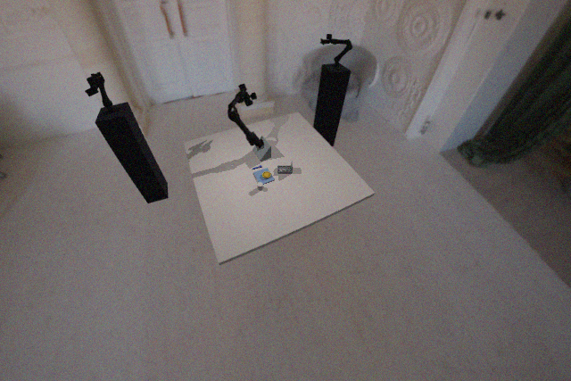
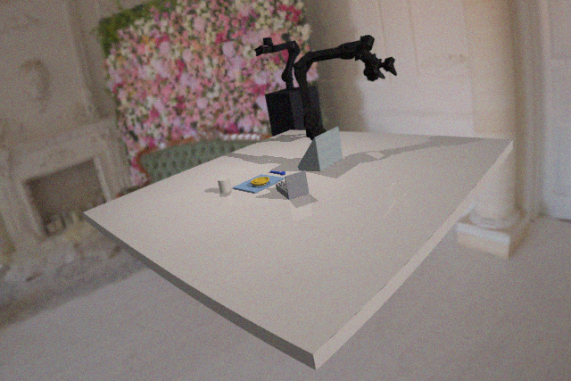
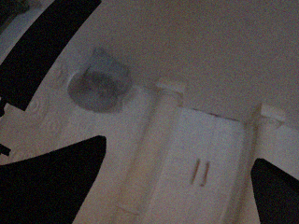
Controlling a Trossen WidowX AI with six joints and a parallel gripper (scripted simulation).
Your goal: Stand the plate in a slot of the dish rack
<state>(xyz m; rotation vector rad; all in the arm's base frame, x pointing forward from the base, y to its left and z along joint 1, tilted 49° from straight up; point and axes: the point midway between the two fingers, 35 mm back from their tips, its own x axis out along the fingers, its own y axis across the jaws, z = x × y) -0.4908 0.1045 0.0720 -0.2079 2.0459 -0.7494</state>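
Right now my gripper tip is 800 mm short of the yellow plate, 260 mm above it and 80 mm to the left of it. Also, from my gripper tip: blue spoon: 680 mm ahead, 270 mm below, 110 mm to the right; grey dish rack: 790 mm ahead, 250 mm below, 90 mm to the left; flat blue sheet: 790 mm ahead, 270 mm below, 100 mm to the right.
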